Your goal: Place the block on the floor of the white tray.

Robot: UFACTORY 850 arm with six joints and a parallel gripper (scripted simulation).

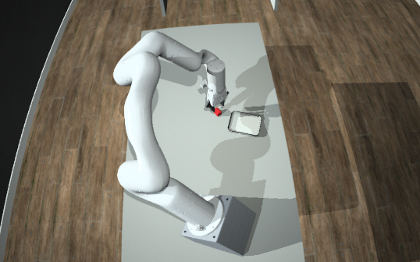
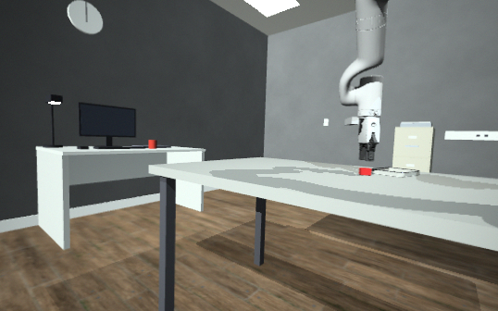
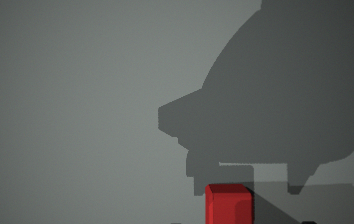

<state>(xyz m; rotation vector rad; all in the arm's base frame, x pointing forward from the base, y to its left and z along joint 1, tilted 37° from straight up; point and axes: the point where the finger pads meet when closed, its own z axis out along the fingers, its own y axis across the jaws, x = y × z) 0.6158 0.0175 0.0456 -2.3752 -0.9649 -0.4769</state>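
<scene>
Now: the red block 60 mm below my hand. Also, from my hand: white tray 50 mm behind, 160 mm to the right, 60 mm below.
</scene>
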